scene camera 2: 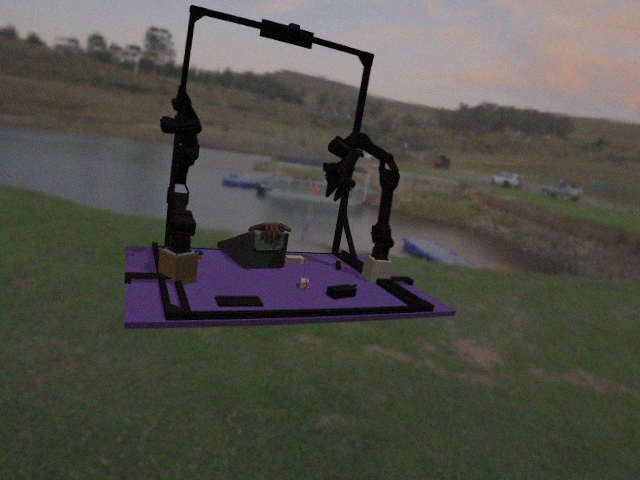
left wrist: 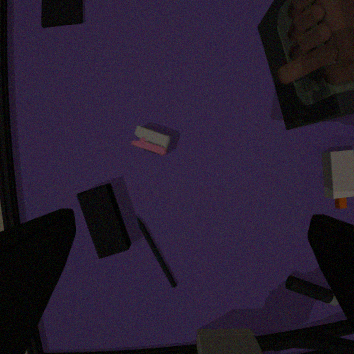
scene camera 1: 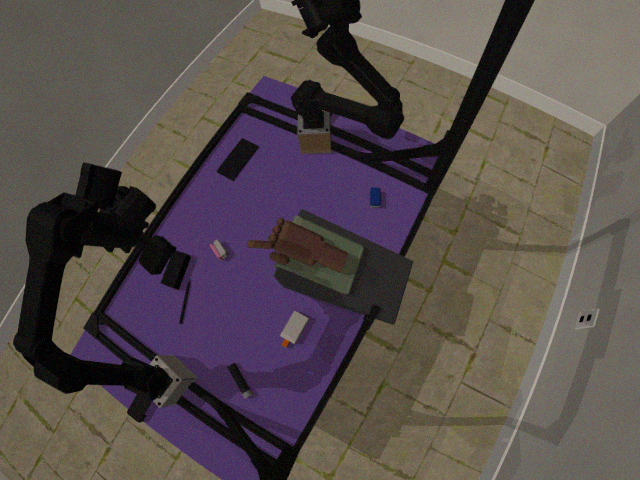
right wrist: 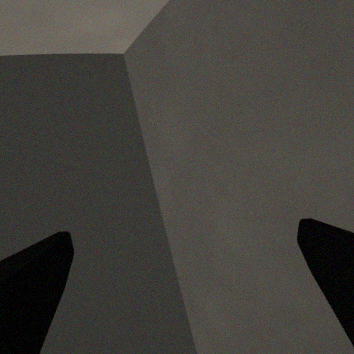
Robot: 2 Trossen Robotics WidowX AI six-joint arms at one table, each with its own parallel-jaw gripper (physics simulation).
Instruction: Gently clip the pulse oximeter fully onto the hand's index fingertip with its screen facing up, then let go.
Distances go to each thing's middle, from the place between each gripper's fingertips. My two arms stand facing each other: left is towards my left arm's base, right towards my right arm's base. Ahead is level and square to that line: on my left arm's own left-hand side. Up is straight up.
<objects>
Right now the index finger (left wrist: 326, 53) is 160 mm below my left hand, 140 mm behind it and 110 mm to the right of it. From my left hand the other things lie so: pulse oximeter (left wrist: 151, 140) (340 mm below, 70 mm to the right, 30 mm ahead).
I see my right gripper 150 mm past the index finger, 480 mm to the right of it and 450 mm above it. Round my right hand: pulse oximeter 20 mm ahead, 520 mm to the left, 630 mm below.
</objects>
